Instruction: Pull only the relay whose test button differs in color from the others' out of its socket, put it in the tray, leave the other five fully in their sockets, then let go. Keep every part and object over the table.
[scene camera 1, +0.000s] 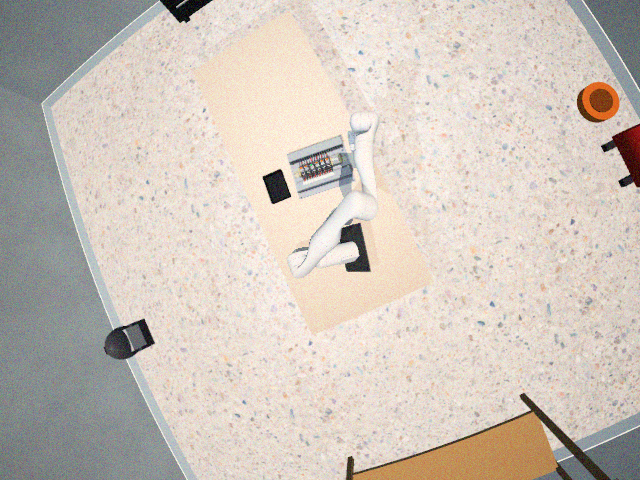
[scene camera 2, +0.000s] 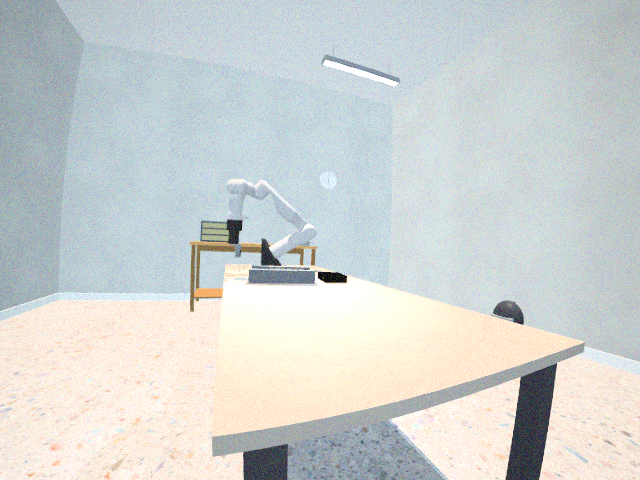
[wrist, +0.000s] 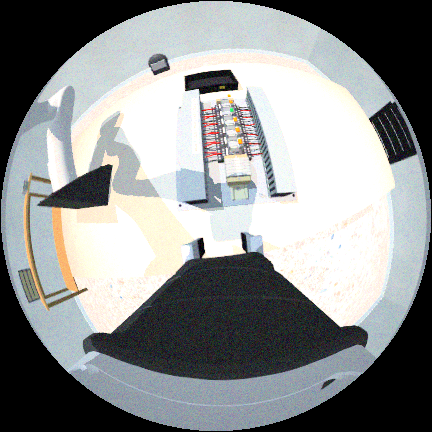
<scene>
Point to my gripper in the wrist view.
222, 242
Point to a grey relay panel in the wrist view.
219, 195
</scene>
